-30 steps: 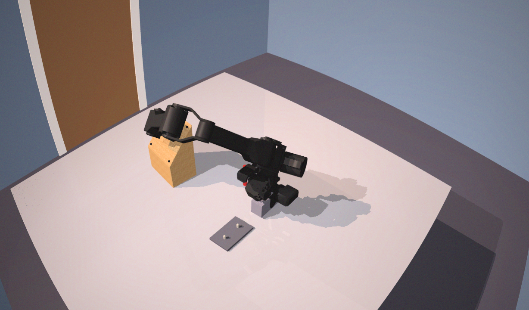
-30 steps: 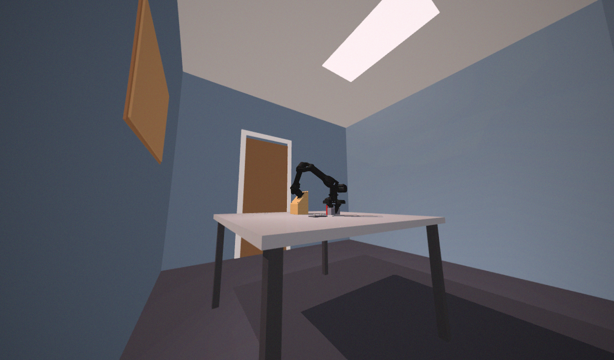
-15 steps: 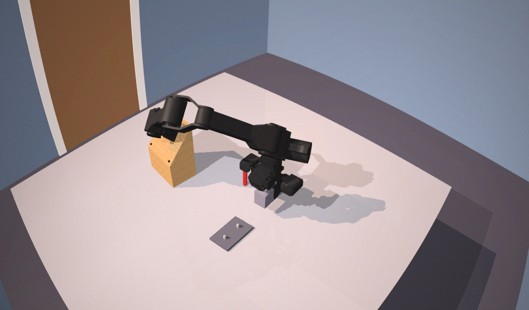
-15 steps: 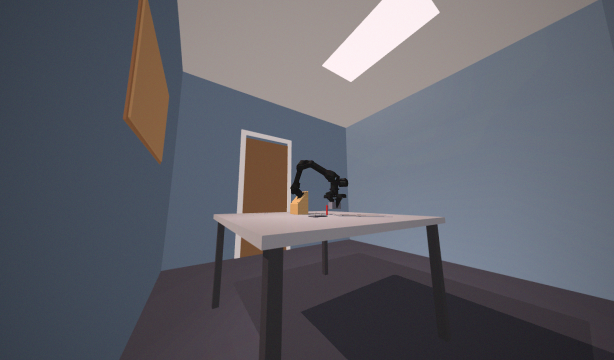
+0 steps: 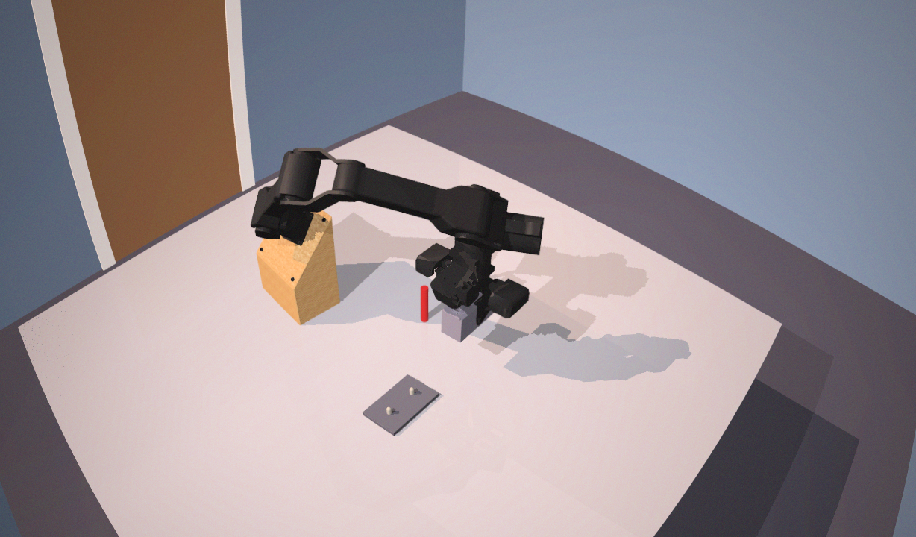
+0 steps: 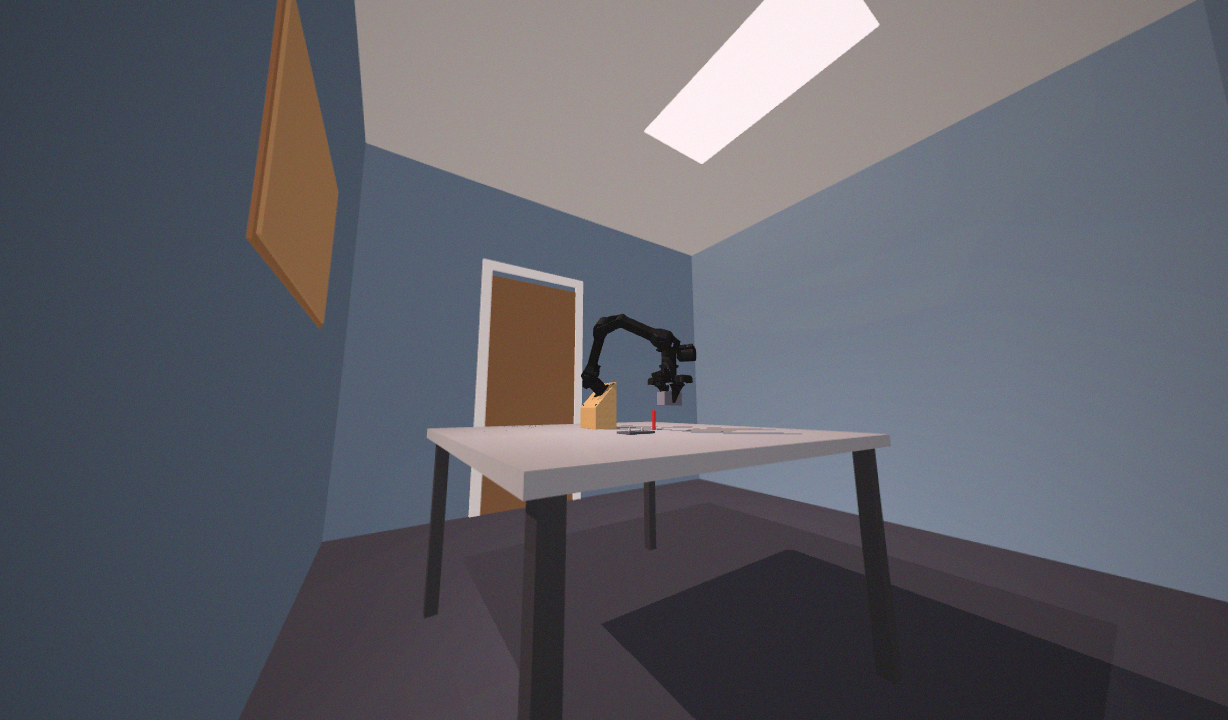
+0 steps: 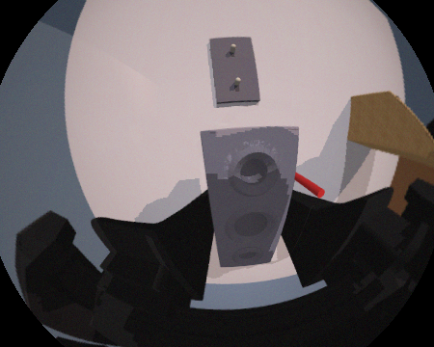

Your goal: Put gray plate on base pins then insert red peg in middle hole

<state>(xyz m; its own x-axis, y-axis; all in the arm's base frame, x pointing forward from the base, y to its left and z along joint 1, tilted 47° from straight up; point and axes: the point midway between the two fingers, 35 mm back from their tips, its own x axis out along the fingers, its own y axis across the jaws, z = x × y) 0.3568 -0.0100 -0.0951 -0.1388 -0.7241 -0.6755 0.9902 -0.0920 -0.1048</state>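
Right now my gripper tip is 150 mm to the left of the dark gray base, 100 mm above it and 20 mm past it. Also, from my gripper tip: red peg: 130 mm behind, 70 mm below, 40 mm to the left; gray plate: 30 mm above.
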